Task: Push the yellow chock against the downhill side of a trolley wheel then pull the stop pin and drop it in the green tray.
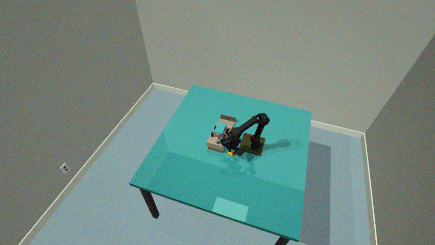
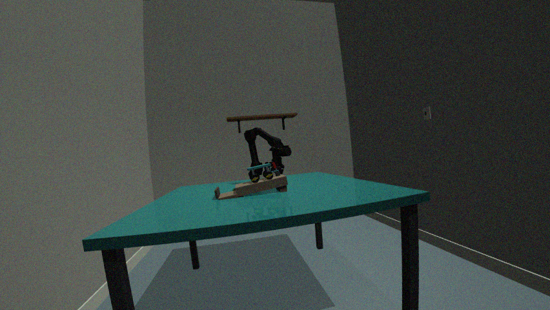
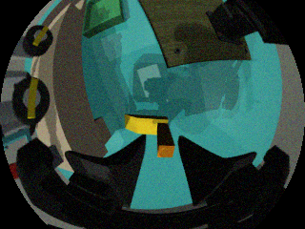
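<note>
Right now the yellow chock is 2 cm ahead of my gripper tip, 1 cm to the right of it and 2 cm below it. Also, from my gripper tip: ramp: 16 cm ahead, 13 cm to the right, 1 cm above; then red-headed stop pin: 14 cm ahead, 3 cm to the right, 9 cm above; then blue trolley: 16 cm ahead, 13 cm to the right, 7 cm above.
</note>
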